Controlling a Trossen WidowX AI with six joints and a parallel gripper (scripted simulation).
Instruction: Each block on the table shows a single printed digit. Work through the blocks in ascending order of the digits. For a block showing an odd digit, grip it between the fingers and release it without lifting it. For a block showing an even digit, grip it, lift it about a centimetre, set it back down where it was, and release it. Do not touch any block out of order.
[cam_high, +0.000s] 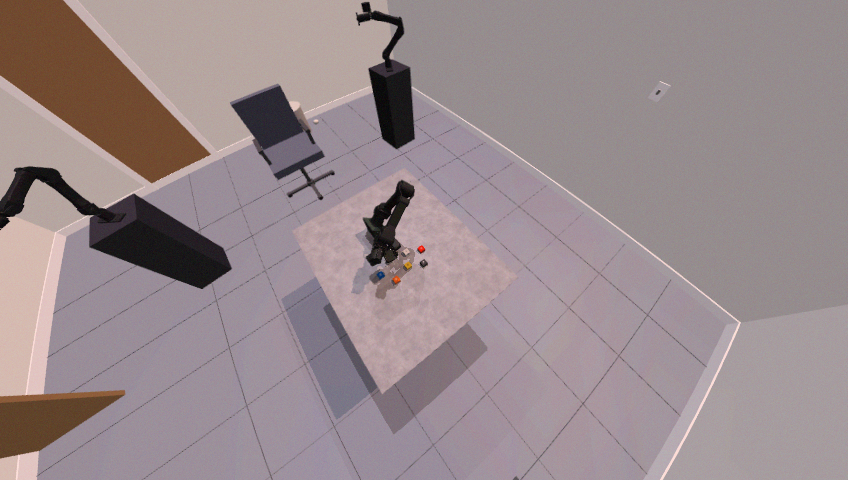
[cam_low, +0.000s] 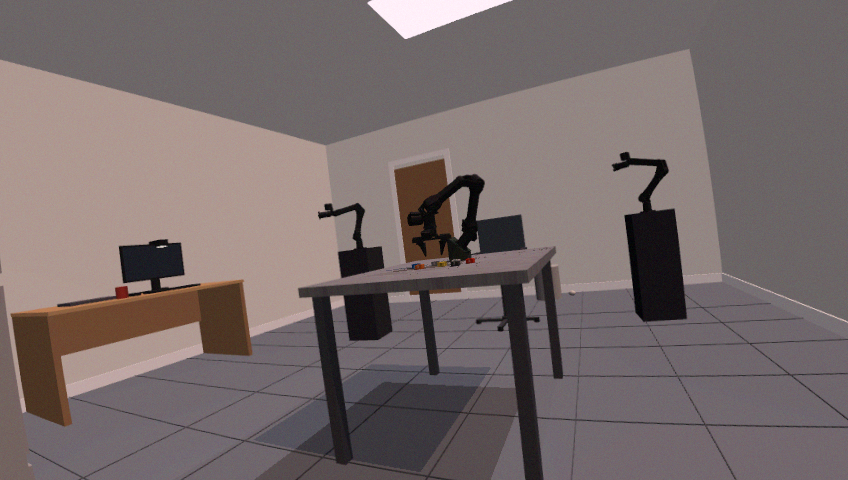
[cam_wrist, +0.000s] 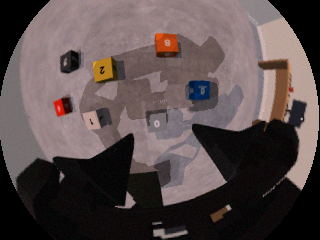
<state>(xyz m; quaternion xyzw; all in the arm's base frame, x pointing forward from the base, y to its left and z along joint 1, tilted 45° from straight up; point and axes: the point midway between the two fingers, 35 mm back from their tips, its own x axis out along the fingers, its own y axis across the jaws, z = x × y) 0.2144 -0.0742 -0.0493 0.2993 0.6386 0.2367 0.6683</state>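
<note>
Right now the yellow block is 10 cm ahead of my gripper tip, 7 cm to the left of it and 4 cm below it. Also, from my gripper tip: red block: 7 cm ahead, 20 cm to the left, 4 cm below; then blue block: 4 cm ahead, 8 cm to the right, 4 cm below; then orange block: 12 cm ahead, 3 cm to the right, 4 cm below.
</note>
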